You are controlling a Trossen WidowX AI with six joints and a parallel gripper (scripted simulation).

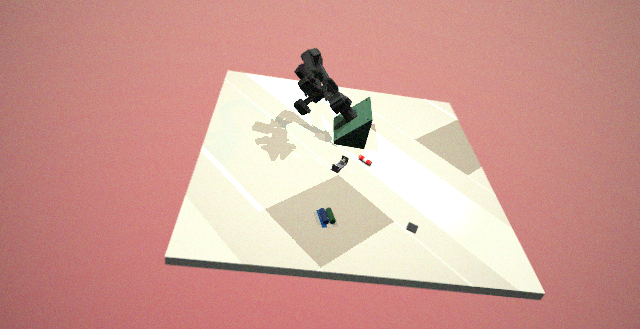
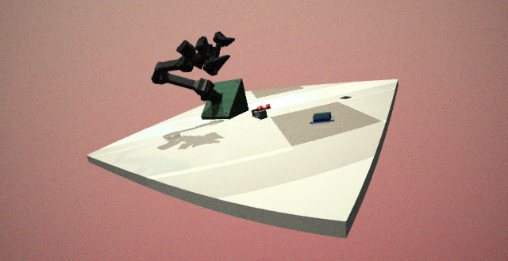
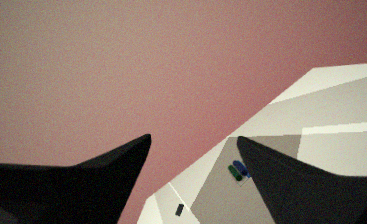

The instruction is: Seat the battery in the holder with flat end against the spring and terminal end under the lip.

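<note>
Right now the battery is 100 mm behind my gripper tip, 280 mm to the left of it and 310 mm below it.
</note>
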